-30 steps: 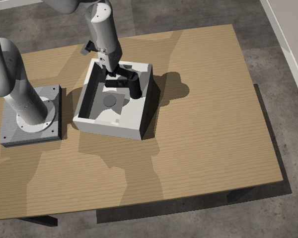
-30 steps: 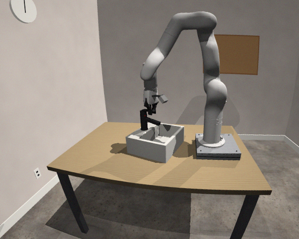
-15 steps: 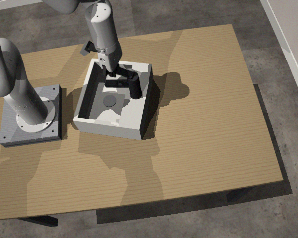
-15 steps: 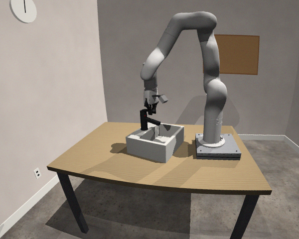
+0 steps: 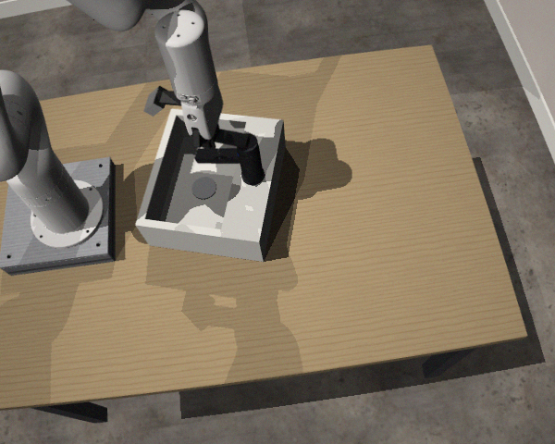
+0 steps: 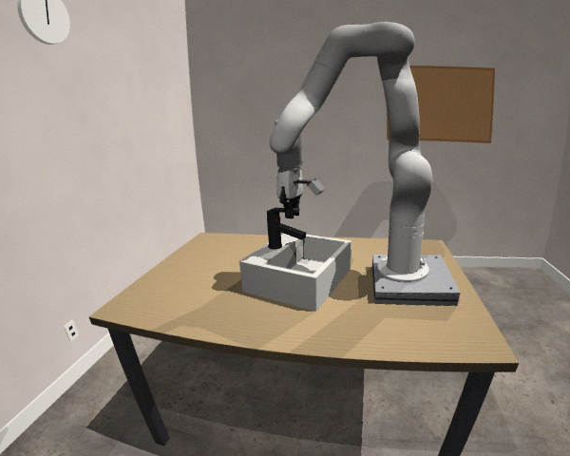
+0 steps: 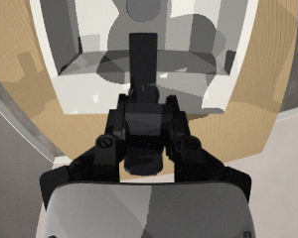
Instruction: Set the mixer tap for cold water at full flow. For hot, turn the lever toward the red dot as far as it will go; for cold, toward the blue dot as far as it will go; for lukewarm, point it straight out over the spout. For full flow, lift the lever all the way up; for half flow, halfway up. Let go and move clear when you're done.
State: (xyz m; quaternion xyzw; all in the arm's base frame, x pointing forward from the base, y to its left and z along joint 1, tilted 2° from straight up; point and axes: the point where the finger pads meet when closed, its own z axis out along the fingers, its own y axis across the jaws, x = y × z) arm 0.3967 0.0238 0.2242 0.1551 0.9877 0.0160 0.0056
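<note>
My gripper is now 3 cm short of the lever and 1 cm to the left of it. From my hand the other things lie so: white sink basin (23 cm below, 4 cm behind, 1 cm to the left).
</note>
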